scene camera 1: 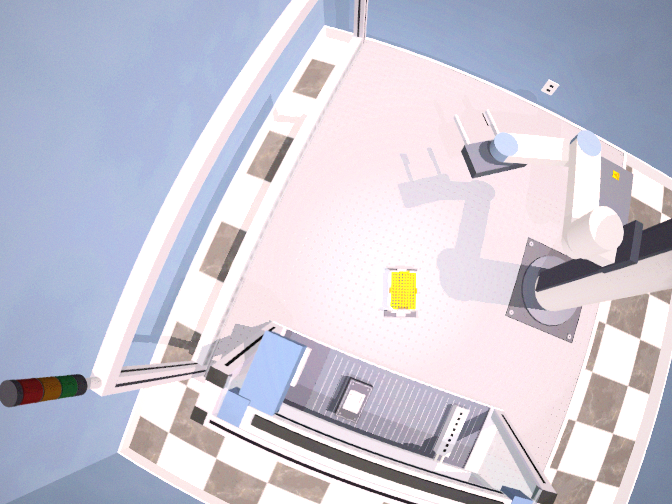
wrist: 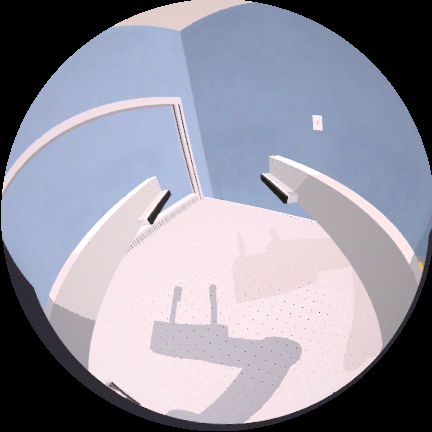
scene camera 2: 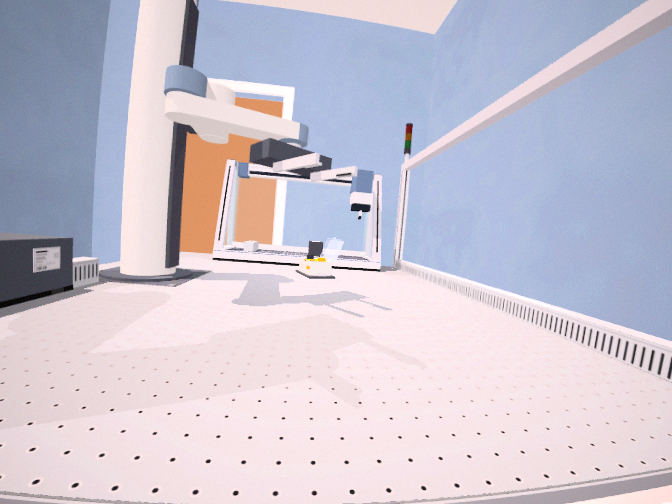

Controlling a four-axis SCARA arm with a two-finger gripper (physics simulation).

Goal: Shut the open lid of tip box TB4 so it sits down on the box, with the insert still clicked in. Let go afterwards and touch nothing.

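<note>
Tip box TB4 stands on the perforated table; its lettering cannot be read. A yellow insert lies in its top; its catches are too small to judge. The translucent lid stands raised at the box's side, on the left in scene camera 1 and the right in scene camera 2. My gripper is high over the table, well away from the box. Its fingers are drawn in, with a gap between the pads and nothing held. The box does not show in the wrist view.
A framed deck machine stands beyond the box, carrying a dark block and a white slotted rack. My arm's column rises from a base plate beside the box. A dark controller stands near the column.
</note>
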